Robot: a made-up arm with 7 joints. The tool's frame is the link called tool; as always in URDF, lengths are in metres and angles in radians. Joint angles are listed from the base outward.
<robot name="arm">
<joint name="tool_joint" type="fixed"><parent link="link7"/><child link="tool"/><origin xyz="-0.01 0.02 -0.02" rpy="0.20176 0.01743 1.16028"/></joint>
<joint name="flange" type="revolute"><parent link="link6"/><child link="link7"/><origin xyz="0.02 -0.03 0.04" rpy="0 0 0"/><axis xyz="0 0 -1"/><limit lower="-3.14" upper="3.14"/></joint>
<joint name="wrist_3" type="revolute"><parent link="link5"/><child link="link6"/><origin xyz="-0.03 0.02 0.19" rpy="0 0 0"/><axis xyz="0 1 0"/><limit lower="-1.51" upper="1.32"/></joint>
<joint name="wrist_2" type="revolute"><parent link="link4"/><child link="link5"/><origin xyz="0.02 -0.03 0.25" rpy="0 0 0"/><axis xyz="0 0 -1"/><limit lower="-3.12" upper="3.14"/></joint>
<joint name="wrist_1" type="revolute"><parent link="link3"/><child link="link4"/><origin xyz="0 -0.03 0.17" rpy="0 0 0"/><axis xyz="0 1 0"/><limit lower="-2.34" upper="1.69"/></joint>
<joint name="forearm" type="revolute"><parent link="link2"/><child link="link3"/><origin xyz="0 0.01 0.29" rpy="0 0 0"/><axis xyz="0 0 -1"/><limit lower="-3.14" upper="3.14"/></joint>
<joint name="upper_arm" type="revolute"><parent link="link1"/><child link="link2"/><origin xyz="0.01 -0.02 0.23" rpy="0 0 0"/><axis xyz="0 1 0"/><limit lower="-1.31" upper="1.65"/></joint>
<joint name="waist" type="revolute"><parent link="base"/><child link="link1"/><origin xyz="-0.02 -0.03 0.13" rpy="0 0 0"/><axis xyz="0 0 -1"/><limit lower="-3.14" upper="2.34"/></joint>
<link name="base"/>
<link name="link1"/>
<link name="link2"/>
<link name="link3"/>
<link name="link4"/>
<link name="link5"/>
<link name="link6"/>
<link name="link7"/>
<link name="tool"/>
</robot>
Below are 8 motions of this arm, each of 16 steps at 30 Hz.
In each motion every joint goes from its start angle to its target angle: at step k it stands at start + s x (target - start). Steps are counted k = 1, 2, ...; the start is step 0. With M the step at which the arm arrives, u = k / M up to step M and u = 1 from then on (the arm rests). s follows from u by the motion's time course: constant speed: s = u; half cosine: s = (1 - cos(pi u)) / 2; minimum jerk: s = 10 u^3 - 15 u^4 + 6 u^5.
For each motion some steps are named. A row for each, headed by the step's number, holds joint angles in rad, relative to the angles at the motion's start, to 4 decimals.
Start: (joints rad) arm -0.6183 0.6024 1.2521 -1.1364 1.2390 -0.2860 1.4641
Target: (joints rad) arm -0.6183 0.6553 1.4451 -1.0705 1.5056 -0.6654 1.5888
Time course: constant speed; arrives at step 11
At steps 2, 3, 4, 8, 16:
2: 0.0000 0.0096 0.0351 0.0120 0.0485 -0.0690 0.0227
3: 0.0000 0.0144 0.0526 0.0180 0.0727 -0.1035 0.0340
4: 0.0000 0.0192 0.0702 0.0240 0.0969 -0.1380 0.0453
8: 0.0000 0.0385 0.1404 0.0479 0.1939 -0.2759 0.0907
16: 0.0000 0.0529 0.1930 0.0659 0.2666 -0.3794 0.1247

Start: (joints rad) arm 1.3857 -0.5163 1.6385 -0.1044 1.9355 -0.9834 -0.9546
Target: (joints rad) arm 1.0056 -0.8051 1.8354 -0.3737 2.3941 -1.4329 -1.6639
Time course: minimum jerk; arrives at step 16
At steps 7, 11, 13, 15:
7: -0.1460 -0.1109 0.0756 -0.1034 0.1761 -0.1726 -0.2724
11: -0.3117 -0.2368 0.1615 -0.2208 0.3760 -0.3686 -0.5816
13: -0.3616 -0.2747 0.1873 -0.2562 0.4362 -0.4276 -0.6747
15: -0.3793 -0.2882 0.1965 -0.2687 0.4576 -0.4485 -0.7077

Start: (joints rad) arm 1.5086 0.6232 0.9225 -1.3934 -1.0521 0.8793 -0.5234
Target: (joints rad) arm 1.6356 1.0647 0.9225 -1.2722 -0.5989 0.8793 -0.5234
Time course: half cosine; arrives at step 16
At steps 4, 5, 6, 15, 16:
4: 0.0186 0.0647 0.0000 0.0177 0.0664 0.0000 0.0000
5: 0.0282 0.0981 0.0000 0.0269 0.1007 0.0000 0.0000
6: 0.0392 0.1363 0.0000 0.0374 0.1399 0.0000 0.0000
15: 0.1258 0.4373 0.0000 0.1200 0.4488 0.0000 0.0000
16: 0.1270 0.4415 0.0000 0.1212 0.4532 0.0000 0.0000

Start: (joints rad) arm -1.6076 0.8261 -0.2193 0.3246 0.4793 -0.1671 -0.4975
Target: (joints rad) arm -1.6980 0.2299 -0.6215 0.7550 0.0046 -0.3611 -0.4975
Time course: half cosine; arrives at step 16
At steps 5, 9, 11, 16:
5: -0.0201 -0.1325 -0.0894 0.0956 -0.1055 -0.0431 0.0000
9: -0.0540 -0.3563 -0.2403 0.2572 -0.2837 -0.1159 0.0000
11: -0.0703 -0.4637 -0.3128 0.3348 -0.3692 -0.1509 0.0000
16: -0.0904 -0.5962 -0.4022 0.4304 -0.4747 -0.1940 0.0000

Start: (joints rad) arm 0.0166 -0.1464 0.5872 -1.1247 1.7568 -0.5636 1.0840
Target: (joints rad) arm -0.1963 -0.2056 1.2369 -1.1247 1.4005 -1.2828 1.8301
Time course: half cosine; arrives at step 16
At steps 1, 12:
1: -0.0020 -0.0006 0.0062 0.0000 -0.0034 -0.0069 0.0072
12: -0.1817 -0.0505 0.5546 0.0000 -0.3041 -0.6139 0.6368

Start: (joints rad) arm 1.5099 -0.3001 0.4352 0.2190 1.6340 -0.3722 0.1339
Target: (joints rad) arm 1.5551 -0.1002 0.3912 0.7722 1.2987 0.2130 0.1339
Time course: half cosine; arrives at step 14
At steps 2, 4, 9, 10, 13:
2: 0.0022 0.0099 -0.0022 0.0274 -0.0166 0.0290 0.0000
4: 0.0085 0.0376 -0.0083 0.1041 -0.0631 0.1102 0.0000
9: 0.0324 0.1433 -0.0315 0.3966 -0.2404 0.4196 0.0000
10: 0.0367 0.1623 -0.0357 0.4491 -0.2722 0.4750 0.0000
13: 0.0446 0.1974 -0.0434 0.5463 -0.3311 0.5779 0.0000

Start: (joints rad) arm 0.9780 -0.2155 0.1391 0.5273 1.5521 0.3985 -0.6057
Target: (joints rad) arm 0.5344 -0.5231 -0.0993 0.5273 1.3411 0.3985 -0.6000
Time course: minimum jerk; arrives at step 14
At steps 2, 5, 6, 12, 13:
2: -0.0103 -0.0072 -0.0055 0.0000 -0.0049 0.0000 0.0001
5: -0.1093 -0.0758 -0.0587 0.0000 -0.0520 0.0000 0.0014
6: -0.1632 -0.1132 -0.0877 0.0000 -0.0776 0.0000 0.0021
12: -0.4333 -0.3004 -0.2329 0.0000 -0.2061 0.0000 0.0056
13: -0.4422 -0.3066 -0.2376 0.0000 -0.2103 0.0000 0.0057

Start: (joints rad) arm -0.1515 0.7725 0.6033 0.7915 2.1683 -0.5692 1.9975
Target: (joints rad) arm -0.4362 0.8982 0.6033 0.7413 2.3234 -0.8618 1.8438
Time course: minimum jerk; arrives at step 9
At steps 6, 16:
6: -0.2249 0.0993 0.0000 -0.0397 0.1225 -0.2312 -0.1214
16: -0.2847 0.1257 0.0000 -0.0502 0.1551 -0.2926 -0.1537

